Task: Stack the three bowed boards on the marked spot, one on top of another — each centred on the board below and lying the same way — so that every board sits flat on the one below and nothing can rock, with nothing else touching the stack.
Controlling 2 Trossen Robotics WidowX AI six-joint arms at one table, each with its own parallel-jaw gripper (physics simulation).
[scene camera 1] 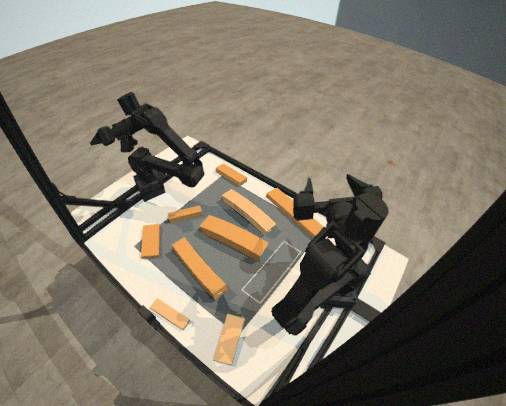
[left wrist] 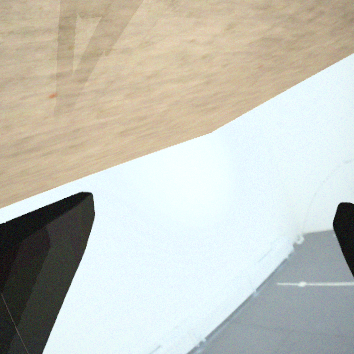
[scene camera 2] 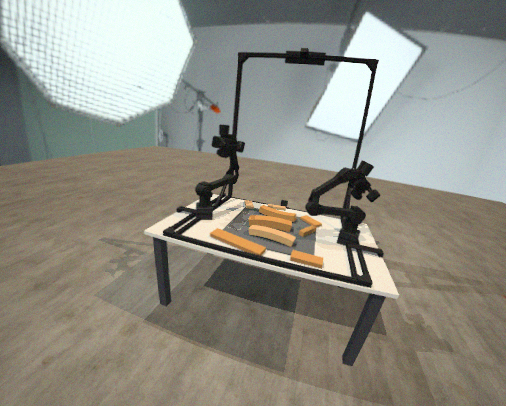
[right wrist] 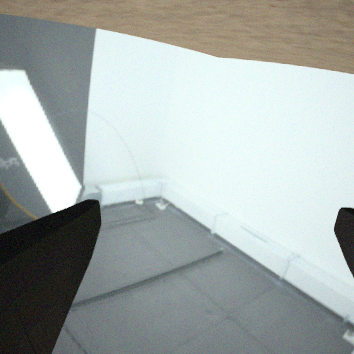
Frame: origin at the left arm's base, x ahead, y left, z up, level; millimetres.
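Seen in the pictures: left gripper, fingertip midpoint: (scene camera 1: 96,142) (left wrist: 218,209) (scene camera 2: 371,190); right gripper, fingertip midpoint: (scene camera 1: 328,177) (scene camera 2: 233,146) (right wrist: 221,216); left arm's base, link origin: (scene camera 1: 147,178) (scene camera 2: 350,230); right arm's base, link origin: (scene camera 1: 341,286) (scene camera 2: 204,205).
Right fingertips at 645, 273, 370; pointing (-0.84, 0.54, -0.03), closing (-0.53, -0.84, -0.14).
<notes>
Offsets run from my right fingertips to a thing's top centre, as dx, dy, dz. "spot": to the spot under its first point.
Three orange bowed boards lie apart on the grey mat: a paler one @[-299, +2, -391] (scene camera 1: 248,211) (scene camera 2: 271,235), a middle one @[-224, -116, -383] (scene camera 1: 233,237) (scene camera 2: 270,222) and a third @[-185, -282, -388] (scene camera 1: 199,268) (scene camera 2: 277,213). The paler and middle boards look humped upward; the third's bow is hard to tell. The marked spot @[spot: -77, -80, -439] (scene camera 1: 264,265), a thin pale rectangle outline, has no board on it. My left gripper (scene camera 1: 108,147) (scene camera 2: 365,196) (left wrist: 218,209) is open and empty, high and well away from the boards. My right gripper (scene camera 1: 328,178) (scene camera 2: 228,145) (right wrist: 221,216) is open and empty, raised above the table.
A long orange plank @[-194, +165, -414] (scene camera 1: 282,202) (scene camera 2: 237,242) lies beside the mat, partly hidden by my right arm in scene camera 1. Shorter orange blocks @[-524, +69, -416] (scene camera 1: 231,174) @[-424, -210, -412] (scene camera 1: 185,214) @[-384, -375, -423] (scene camera 1: 150,241) @[-96, -437, -426] (scene camera 1: 170,313) @[+71, -322, -420] (scene camera 1: 229,339) lie around the boards. Black rails and frame posts border the table.
</notes>
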